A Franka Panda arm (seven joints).
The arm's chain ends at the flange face. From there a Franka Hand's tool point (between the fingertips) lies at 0.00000 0.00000 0.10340 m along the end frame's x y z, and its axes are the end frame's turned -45 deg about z.
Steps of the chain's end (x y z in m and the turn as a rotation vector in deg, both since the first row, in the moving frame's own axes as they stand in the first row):
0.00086 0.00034 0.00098 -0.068 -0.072 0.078
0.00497 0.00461 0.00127 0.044 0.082 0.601
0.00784 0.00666 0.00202 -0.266 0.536 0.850
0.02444 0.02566 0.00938 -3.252 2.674 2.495
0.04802 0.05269 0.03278 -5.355 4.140 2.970
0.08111 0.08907 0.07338 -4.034 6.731 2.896
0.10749 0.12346 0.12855 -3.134 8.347 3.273
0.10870 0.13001 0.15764 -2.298 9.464 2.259
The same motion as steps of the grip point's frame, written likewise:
0.00019 0.00084 0.00098 0.003 -0.099 0.078
0.00042 0.00682 0.00127 -0.027 0.089 0.601
0.00117 0.01128 0.00201 -0.567 0.191 0.850
-0.00176 0.04296 0.00910 -4.190 -0.409 2.495
-0.00516 0.08326 0.03206 -6.714 -0.859 2.970
-0.00255 0.13411 0.07241 -7.612 1.907 2.896
-0.00509 0.17808 0.12730 -8.118 3.686 3.273
-0.00627 0.18391 0.15615 -8.317 5.067 2.259

